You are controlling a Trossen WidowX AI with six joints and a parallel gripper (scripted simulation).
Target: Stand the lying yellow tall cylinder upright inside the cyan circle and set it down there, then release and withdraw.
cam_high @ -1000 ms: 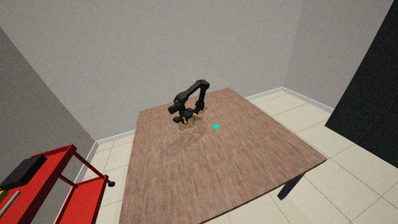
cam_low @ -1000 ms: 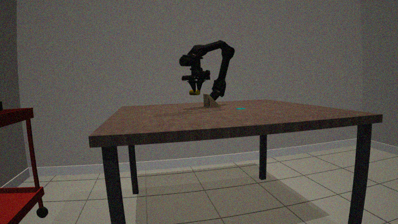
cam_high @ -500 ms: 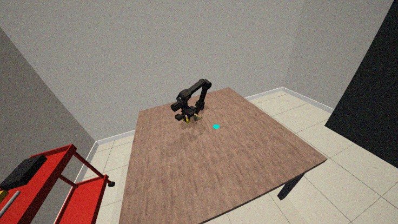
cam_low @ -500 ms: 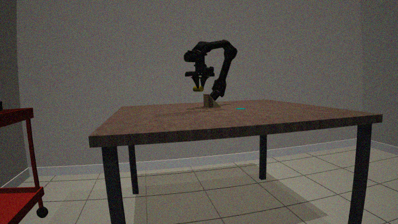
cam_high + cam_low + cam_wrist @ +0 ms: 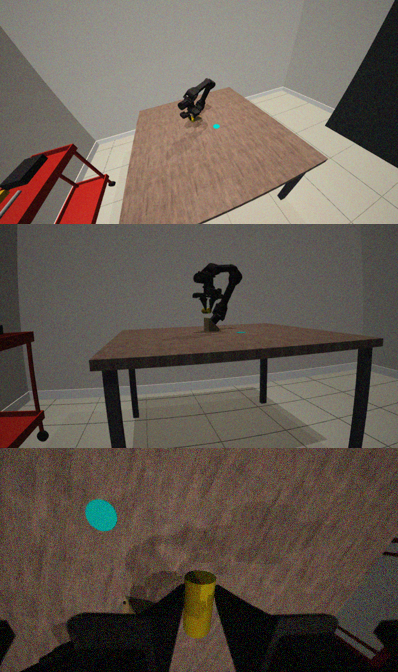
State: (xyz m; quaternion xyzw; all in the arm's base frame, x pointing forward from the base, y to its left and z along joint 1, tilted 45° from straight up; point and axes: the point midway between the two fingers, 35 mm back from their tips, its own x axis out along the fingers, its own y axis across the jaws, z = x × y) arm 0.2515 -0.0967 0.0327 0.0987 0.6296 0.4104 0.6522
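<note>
My gripper tip is 10 mm past the cyan circle, 200 mm to the right of it and 140 mm above it. From my gripper tip the other things lie so: yellow cylinder (20 mm behind, 10 mm to the right).
</note>
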